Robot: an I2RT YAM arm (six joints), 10 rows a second.
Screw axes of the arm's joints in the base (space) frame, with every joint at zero. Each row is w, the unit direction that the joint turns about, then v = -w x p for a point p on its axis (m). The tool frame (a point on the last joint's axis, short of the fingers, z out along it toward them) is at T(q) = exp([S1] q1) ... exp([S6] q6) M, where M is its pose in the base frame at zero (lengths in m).
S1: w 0 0 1 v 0.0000 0.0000 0.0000
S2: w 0 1 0 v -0.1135 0.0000 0.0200
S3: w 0 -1 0 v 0.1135 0.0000 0.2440
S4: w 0 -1 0 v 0.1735 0.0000 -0.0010
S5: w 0 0 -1 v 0.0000 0.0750 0.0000
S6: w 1 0 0 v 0.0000 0.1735 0.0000
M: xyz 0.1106 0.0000 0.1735 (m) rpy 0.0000 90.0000 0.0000 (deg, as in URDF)
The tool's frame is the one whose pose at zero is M.
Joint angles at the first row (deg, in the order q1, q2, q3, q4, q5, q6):
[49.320 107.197 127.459 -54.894 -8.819 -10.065]
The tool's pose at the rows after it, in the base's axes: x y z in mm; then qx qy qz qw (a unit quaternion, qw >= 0):
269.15, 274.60, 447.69, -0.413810, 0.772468, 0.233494, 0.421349
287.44, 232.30, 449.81, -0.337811, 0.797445, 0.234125, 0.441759
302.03, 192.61, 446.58, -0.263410, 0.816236, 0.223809, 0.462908
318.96, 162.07, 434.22, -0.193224, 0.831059, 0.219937, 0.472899
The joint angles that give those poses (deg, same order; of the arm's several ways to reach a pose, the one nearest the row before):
[44.599 103.394 122.474 -52.117 -10.590 -6.000]
[37.868 98.761 116.268 -48.161 -11.245 -1.628]
[31.463 94.761 109.994 -43.898 -10.765 2.087]
[25.867 92.838 104.335 -39.157 -10.809 6.240]

